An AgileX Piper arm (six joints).
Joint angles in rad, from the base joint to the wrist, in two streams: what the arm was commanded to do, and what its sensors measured. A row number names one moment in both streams.
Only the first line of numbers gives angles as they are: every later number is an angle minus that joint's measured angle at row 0.
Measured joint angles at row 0: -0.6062 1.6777 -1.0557 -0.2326 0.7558 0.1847
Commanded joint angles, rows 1 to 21: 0.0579 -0.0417 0.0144 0.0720 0.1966 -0.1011; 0.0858 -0.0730 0.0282 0.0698 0.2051 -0.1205; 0.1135 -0.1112 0.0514 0.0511 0.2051 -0.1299; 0.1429 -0.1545 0.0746 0.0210 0.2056 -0.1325; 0.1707 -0.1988 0.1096 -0.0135 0.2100 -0.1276; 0.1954 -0.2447 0.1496 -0.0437 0.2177 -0.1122; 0.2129 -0.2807 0.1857 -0.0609 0.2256 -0.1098; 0.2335 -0.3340 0.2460 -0.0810 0.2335 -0.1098; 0.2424 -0.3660 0.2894 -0.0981 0.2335 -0.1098; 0.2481 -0.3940 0.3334 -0.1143 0.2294 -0.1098; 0.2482 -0.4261 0.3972 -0.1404 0.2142 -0.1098; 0.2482 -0.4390 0.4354 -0.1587 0.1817 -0.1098; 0.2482 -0.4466 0.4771 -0.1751 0.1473 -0.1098; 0.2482 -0.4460 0.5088 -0.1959 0.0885 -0.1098; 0.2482 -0.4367 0.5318 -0.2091 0.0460 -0.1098; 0.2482 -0.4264 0.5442 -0.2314 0.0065 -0.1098; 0.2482 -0.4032 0.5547 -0.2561 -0.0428 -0.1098; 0.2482 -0.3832 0.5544 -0.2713 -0.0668 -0.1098; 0.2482 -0.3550 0.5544 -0.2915 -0.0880 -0.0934; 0.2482 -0.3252 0.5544 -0.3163 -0.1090 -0.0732; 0.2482 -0.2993 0.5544 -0.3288 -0.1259 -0.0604
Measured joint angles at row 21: 0.2448 -0.3786 0.5462 -0.2520 -0.0222 -0.0991
